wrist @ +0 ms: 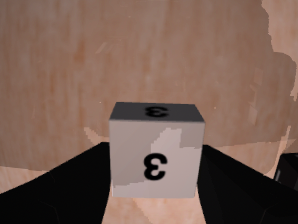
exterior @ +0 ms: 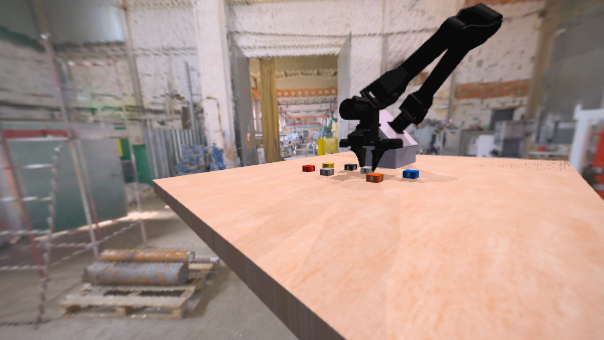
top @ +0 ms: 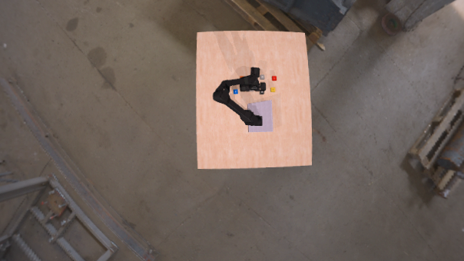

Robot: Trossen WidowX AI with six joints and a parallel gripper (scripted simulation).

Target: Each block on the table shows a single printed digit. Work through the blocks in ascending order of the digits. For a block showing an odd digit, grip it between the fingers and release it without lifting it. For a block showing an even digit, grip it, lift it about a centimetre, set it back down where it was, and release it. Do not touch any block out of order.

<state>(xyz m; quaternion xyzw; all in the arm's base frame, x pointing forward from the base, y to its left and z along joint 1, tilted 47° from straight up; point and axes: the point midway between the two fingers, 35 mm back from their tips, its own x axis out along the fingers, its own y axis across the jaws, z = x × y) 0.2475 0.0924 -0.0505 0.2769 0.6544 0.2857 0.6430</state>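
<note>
Now: the white block right at my gripper tip. Also, from my gripper tip: blue block (20 mm behind, 120 mm to the left); dark block (20 mm behind, 80 mm to the right); orange block (90 mm ahead, 70 mm to the left).
</note>
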